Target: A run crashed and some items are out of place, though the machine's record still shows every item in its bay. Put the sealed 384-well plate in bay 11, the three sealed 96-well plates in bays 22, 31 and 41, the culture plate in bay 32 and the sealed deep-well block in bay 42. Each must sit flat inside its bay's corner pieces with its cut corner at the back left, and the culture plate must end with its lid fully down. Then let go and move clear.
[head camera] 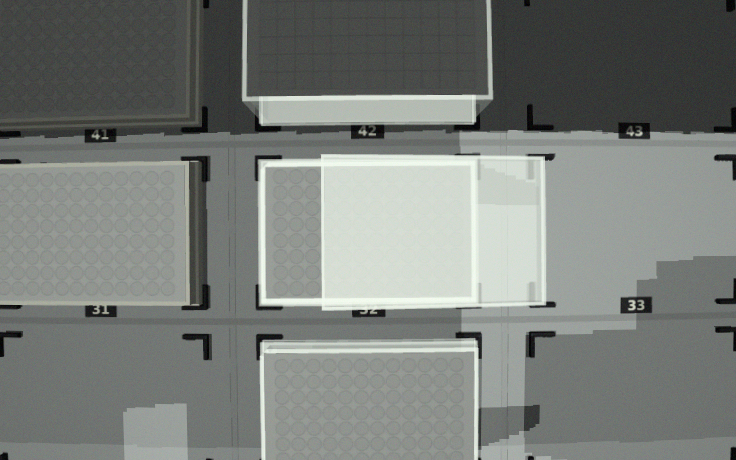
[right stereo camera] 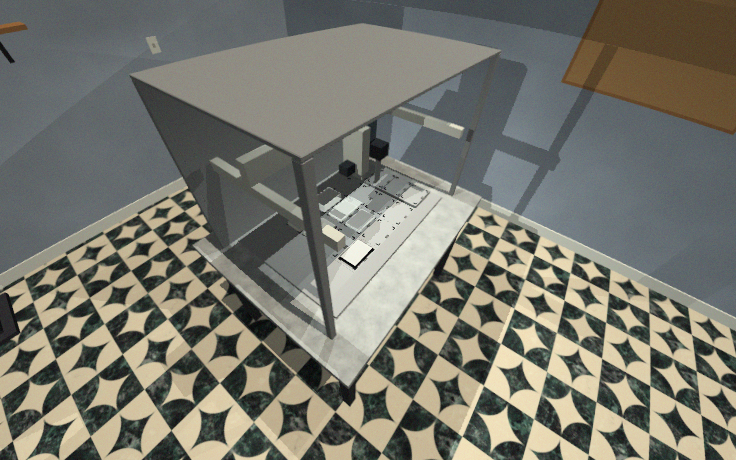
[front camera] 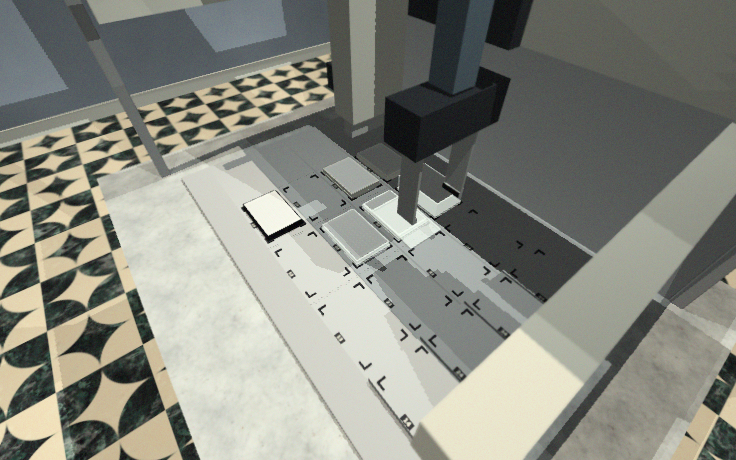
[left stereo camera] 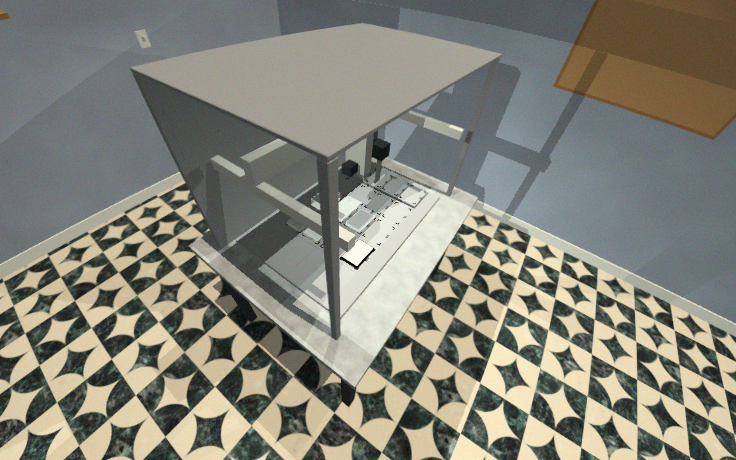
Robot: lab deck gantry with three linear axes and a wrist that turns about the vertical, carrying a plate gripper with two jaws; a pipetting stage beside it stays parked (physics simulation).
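Where they show: gripper, between the fingertips: [right stereo camera: 367, 177] [front camera: 429, 204] [left stereo camera: 367, 177]; robot's base, origin of its link: [right stereo camera: 355, 269] [front camera: 243, 208] [left stereo camera: 357, 269].
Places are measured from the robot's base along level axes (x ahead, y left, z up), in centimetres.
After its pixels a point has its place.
My gripper [front camera: 429, 207] @[x 35.8, y 21.2, z 15.5 cm] is open and empty, raised above the deck. The culture plate [front camera: 378, 203] @[x 18.8, y 24.5, z 1.4 cm] [head camera: 295, 233] @[x 18.7, y 25.6, z 1.4 cm] is in bay 32; its clear lid [front camera: 423, 234] @[x 31.8, y 25.9, z 1.4 cm] [head camera: 509, 238] @[x 30.8, y 25.3, z 1.5 cm] is shifted right, overhanging towards bay 33 and leaving left wells uncovered. The deep-well block [front camera: 440, 205] @[x 29.1, y 33.4, z 3.2 cm] [head camera: 366, 54] @[x 22.8, y 34.5, z 4.2 cm] stands in bay 42. 96-well plates are in bay 22 [front camera: 355, 235] @[x 23.4, y 14.6, z 1.4 cm] [head camera: 369, 406] @[x 22.8, y 15.8, z 1.4 cm], bay 31 [front camera: 351, 176] @[x 7.3, y 25.4, z 1.4 cm] [head camera: 89, 233] @[x 6.8, y 25.7, z 1.4 cm] and bay 41 [front camera: 382, 158] @[x 6.2, y 36.1, z 1.4 cm] [head camera: 89, 59] @[x 6.7, y 35.8, z 1.4 cm]. The white, dark-sided 384-well plate [front camera: 273, 212] @[x 6.9, y 4.5, z 1.4 cm] [left stereo camera: 358, 253] @[x 5.9, y 3.7, z 1.5 cm] [right stereo camera: 356, 253] @[x 5.7, y 3.9, z 1.5 cm] is at bay 11, corner pieces mostly hidden. Cut corners are unclear.
A pale upright column [front camera: 360, 59] @[x 25.5, y 15.1, z 36.7 cm] stands beside the gripper. A large cream beam [front camera: 575, 303] @[x 61.5, y 0.3, z 40.0 cm] crosses the near right of the front view. Bay label 33 [head camera: 636, 304] @[x 39.2, y 21.1, z 0.0 cm] and bay label 43 [head camera: 633, 130] @[x 39.1, y 31.8, z 0.0 cm] lie right of the plates. A roofed enclosure [left stereo camera: 325, 81] @[x -3.7, y 9.7, z 69.1 cm] [right stereo camera: 325, 81] @[x -1.1, y 8.2, z 69.1 cm] surrounds the deck.
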